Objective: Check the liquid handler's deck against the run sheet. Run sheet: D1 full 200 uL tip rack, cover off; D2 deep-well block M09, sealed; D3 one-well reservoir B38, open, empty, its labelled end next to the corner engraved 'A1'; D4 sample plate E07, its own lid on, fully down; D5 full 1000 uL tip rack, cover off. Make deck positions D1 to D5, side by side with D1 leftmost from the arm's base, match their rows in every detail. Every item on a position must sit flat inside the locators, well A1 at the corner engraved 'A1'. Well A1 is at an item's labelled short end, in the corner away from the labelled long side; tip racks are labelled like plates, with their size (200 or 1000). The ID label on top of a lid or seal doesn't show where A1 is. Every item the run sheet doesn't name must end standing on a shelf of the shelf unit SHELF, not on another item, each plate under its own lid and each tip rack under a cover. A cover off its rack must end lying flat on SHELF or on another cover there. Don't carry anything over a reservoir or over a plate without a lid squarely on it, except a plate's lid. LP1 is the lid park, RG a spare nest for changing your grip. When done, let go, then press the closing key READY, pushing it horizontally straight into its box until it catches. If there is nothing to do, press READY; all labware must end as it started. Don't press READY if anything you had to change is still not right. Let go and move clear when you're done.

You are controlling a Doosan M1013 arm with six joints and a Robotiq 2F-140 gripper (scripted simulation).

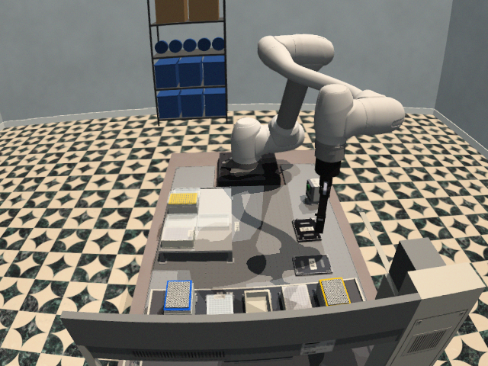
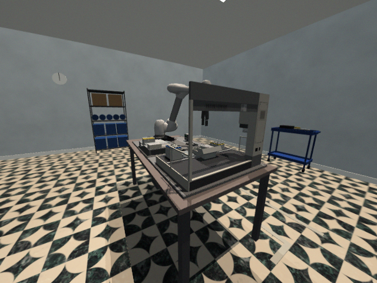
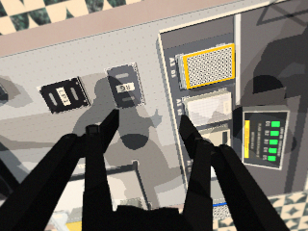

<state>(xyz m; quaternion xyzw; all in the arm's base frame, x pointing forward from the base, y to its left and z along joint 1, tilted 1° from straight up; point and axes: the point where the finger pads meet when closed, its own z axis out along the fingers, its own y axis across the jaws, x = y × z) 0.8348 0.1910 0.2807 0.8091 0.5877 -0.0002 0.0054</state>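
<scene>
My gripper is now 210 mm above the yellow-framed tip rack, 170 mm short of it and 40 mm to the right of it. Round my hand: dark nest marked RG 300 mm below, 80 mm behind, 20 mm to the left; then white sealed block 230 mm below, 160 mm ahead, 90 mm to the right; then cream reservoir 240 mm below, 210 mm to the right, 160 mm ahead.
</scene>
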